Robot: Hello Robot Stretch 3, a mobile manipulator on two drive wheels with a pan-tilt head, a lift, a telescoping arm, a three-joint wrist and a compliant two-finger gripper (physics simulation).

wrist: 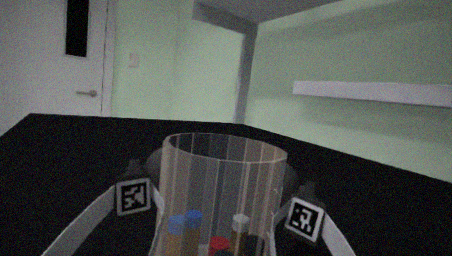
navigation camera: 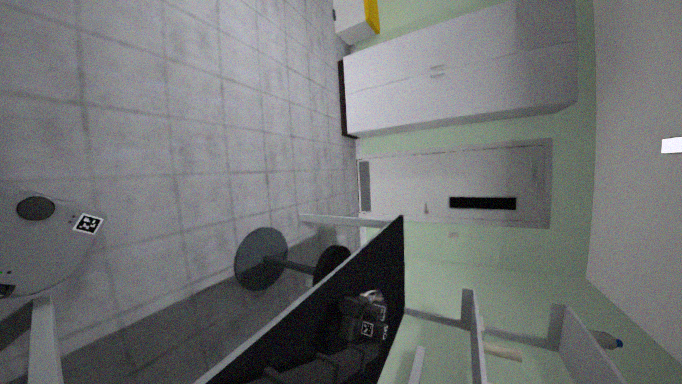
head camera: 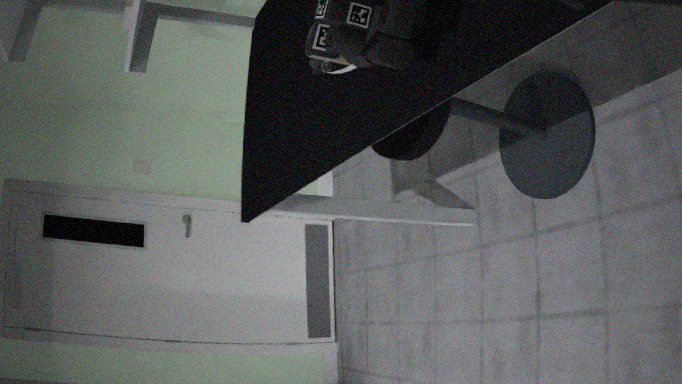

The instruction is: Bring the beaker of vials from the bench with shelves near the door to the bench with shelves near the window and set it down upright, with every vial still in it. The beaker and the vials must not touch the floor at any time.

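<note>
The clear beaker [wrist: 222, 195] stands upright in the wrist view, low in the middle. Inside it are several vials [wrist: 192, 232] with blue, white, red and dark caps; their lower parts are cut off by the frame. My gripper [wrist: 222, 174] [head camera: 327, 62] [navigation camera: 374, 297] has a finger pressed against each side of the beaker and is shut on it. In the head and navigation views the gripper is over the black bench top [head camera: 280, 125] [navigation camera: 392, 260] [wrist: 90, 145] and hides most or all of the beaker. I cannot tell whether the beaker's base touches the bench.
A round-based stool [head camera: 555, 165] [navigation camera: 255, 265] stands at the bench's front edge, its seat partly under it. Shelves [wrist: 370, 92] [navigation camera: 477, 340] are on the wall side. Beyond the bench end are a door [head camera: 225, 270] [navigation camera: 400, 185] [wrist: 40, 75] and a white cabinet [navigation camera: 465, 90].
</note>
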